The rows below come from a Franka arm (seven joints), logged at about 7 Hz.
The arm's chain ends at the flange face. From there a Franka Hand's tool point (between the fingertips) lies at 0.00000 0.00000 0.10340 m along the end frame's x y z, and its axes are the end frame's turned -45 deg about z.
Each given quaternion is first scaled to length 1.
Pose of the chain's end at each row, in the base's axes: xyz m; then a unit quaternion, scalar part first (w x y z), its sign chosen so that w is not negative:
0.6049 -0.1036 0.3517 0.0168 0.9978 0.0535 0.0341
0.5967 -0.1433 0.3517 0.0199 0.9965 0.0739 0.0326
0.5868 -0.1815 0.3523 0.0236 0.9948 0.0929 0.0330
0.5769 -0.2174 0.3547 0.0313 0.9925 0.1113 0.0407
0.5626 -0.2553 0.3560 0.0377 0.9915 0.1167 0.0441
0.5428 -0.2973 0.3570 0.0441 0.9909 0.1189 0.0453
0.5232 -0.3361 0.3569 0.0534 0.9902 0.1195 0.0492
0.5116 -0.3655 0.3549 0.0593 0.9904 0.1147 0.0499
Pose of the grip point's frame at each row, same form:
0.6121 -0.1067 0.2486 0.0286 0.9014 0.4313 0.0251
0.6037 -0.1469 0.2486 0.0309 0.8924 0.4496 0.0225
0.5940 -0.1857 0.2492 0.0344 0.8836 0.4665 0.0215
0.5860 -0.2229 0.2518 0.0445 0.8743 0.4826 0.0256
0.5726 -0.2620 0.2533 0.0517 0.8713 0.4872 0.0263
0.5532 -0.3052 0.2544 0.0581 0.8700 0.4890 0.0250
0.5346 -0.3458 0.2546 0.0682 0.8691 0.4893 0.0250
0.5232 -0.3765 0.2527 0.0739 0.8711 0.4850 0.0234

